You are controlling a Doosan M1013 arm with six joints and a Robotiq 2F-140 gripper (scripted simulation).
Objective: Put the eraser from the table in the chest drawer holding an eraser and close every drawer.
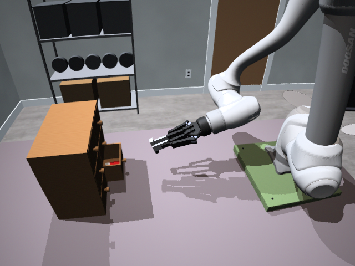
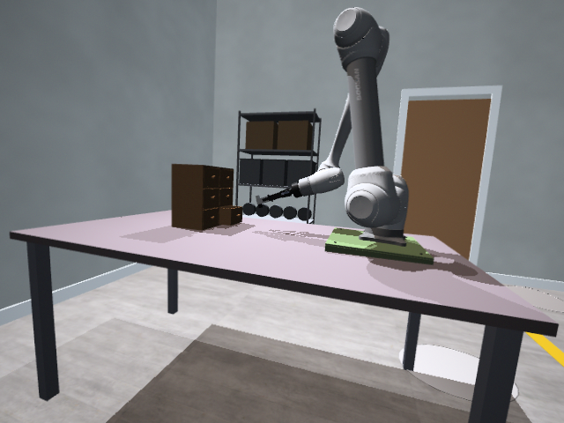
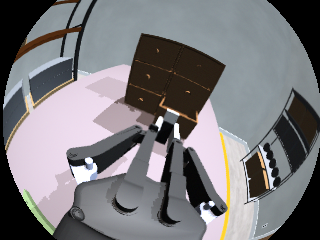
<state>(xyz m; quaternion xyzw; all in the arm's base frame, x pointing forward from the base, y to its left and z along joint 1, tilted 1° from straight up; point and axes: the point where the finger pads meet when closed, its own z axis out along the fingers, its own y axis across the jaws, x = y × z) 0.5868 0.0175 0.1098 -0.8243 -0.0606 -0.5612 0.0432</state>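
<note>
My hand is 3 cm short of the black-and-white eraser. Round my hand: white eraser (22 cm ahead, 13 cm below, 2 cm to the right).
</note>
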